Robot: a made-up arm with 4 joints.
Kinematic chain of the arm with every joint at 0, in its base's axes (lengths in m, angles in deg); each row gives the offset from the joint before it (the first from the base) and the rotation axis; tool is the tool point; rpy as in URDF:
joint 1: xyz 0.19 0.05 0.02 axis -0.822 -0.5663 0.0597
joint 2: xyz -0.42 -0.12 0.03 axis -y
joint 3: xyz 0.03 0 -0.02 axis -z
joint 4: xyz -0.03 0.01 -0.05 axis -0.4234 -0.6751 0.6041
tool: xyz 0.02 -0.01 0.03 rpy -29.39 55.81 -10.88
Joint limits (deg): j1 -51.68..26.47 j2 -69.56..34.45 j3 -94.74..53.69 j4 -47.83..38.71
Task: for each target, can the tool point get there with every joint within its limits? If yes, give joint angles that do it. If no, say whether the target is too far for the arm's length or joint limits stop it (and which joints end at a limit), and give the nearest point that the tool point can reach.
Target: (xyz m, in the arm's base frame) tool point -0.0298 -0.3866 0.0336
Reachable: no: joint limits stop it (at a limit: joint 1, joint 4) | nearest point -0.1609 -0.1103 -0.0257 | short by 0.312 m
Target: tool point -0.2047 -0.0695 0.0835
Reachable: yes | joints -33.78 -0.15 16.12 -8.48
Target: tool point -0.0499 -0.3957 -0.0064
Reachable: no: joint limits stop it (at a limit: joint 1, joint 4) | nearest point -0.1671 -0.1151 -0.0381 | short by 0.306 m
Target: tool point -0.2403 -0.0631 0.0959
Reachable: yes | joints -30.13 -50.79 11.35 13.25
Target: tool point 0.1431 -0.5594 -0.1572
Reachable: no: too far | nearest point -0.1705 -0.1164 -0.0486 | short by 0.553 m
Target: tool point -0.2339 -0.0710 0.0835
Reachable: yes | joints -36.77 -43.44 -79.41 -17.38
